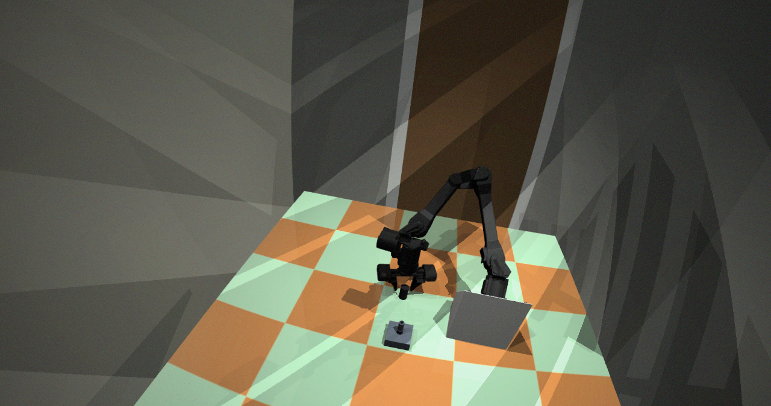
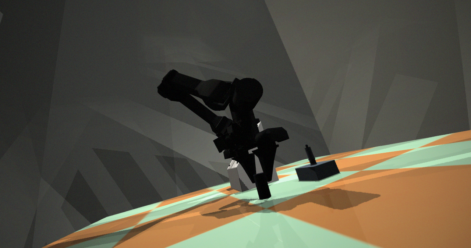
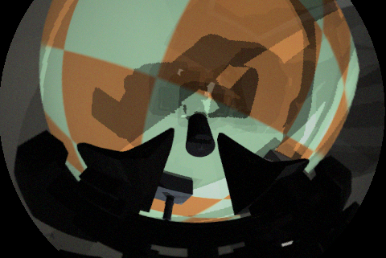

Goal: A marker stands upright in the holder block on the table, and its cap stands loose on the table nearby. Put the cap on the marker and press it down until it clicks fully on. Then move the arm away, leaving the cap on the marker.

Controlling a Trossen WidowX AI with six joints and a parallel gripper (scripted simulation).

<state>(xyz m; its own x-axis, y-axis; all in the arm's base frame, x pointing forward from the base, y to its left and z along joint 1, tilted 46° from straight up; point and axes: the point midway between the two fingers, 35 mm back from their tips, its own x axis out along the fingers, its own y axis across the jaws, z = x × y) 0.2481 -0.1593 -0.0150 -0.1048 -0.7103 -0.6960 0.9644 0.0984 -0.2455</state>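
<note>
Now: the black marker cap 1 cm below my gripper tip. From my gripper tip the other things lie so: holder block (18 cm to the left, 2 cm below, 1 cm behind).
</note>
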